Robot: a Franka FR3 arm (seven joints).
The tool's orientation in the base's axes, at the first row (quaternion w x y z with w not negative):
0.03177 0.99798 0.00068 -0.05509
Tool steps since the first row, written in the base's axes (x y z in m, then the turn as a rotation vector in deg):
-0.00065 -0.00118 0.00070 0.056 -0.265 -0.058
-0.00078 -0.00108 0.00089 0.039 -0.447 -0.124
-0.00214 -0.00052 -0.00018 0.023 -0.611 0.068
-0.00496 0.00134 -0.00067 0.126 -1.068 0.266
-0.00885 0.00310 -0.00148 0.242 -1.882 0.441
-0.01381 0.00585 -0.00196 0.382 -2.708 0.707
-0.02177 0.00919 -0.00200 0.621 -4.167 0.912
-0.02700 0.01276 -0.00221 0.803 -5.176 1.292
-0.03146 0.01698 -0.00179 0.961 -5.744 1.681
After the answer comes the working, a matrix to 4 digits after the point.
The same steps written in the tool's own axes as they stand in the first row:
-0.00072 0.00122 -0.00055 0.063 0.261 0.068
-0.00087 0.00113 -0.00073 0.053 0.438 0.147
-0.00211 0.00050 0.00045 0.017 0.614 -0.031
-0.00486 -0.00140 0.00112 0.098 1.083 -0.210
-0.00864 -0.00323 0.00224 0.196 1.907 -0.345
-0.01352 -0.00603 0.00309 0.308 2.749 -0.571
-0.02144 -0.00940 0.00379 0.526 4.219 -0.708
-0.02662 -0.01301 0.00435 0.667 5.251 -1.041
-0.03111 -0.01721 0.00416 0.783 5.844 -1.408

The tool's axes in the first row as the columns of a matrix, in the base's axes (rounded; the answer above uses it unrounded):
0.9939 0.0049 -0.1099
-0.0021 -0.9980 -0.0635
-0.1100 0.0633 -0.9919

